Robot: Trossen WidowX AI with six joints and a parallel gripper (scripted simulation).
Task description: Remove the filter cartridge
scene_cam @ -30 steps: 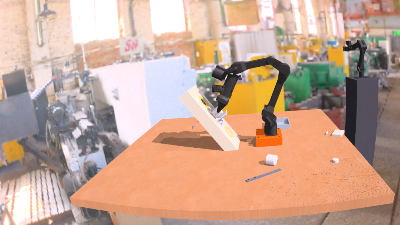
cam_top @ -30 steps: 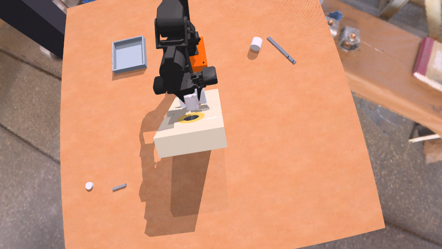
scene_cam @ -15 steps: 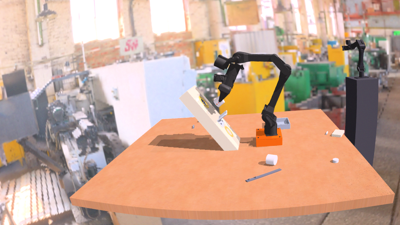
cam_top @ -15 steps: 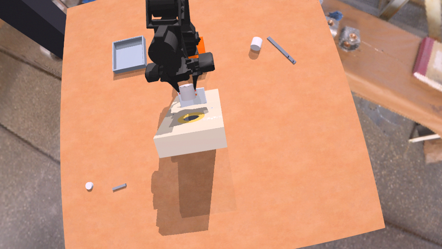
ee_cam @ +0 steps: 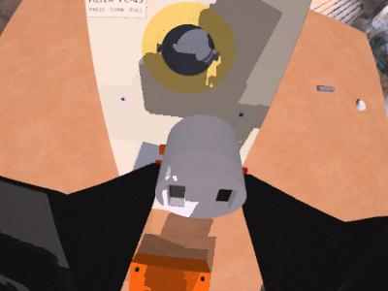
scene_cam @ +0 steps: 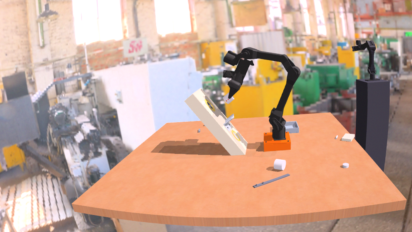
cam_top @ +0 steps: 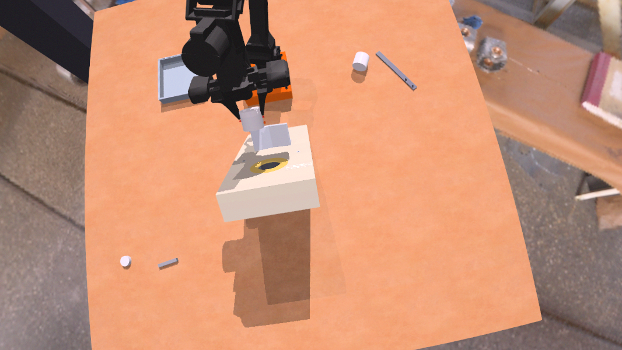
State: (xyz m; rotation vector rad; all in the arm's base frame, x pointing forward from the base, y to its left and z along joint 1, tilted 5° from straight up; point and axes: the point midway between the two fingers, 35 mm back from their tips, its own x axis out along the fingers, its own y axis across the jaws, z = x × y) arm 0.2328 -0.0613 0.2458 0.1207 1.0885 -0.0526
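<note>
Right now the grey tray is 330 mm behind my gripper tip, 260 mm below it and 230 mm to the right of it. Round my gripper tip: cream service panel (110 mm below, 70 mm ahead, 10 mm to the left); white bracket (130 mm below, 20 mm to the left, 20 mm ahead); white round filter cartridge (right at my gripper tip).
</note>
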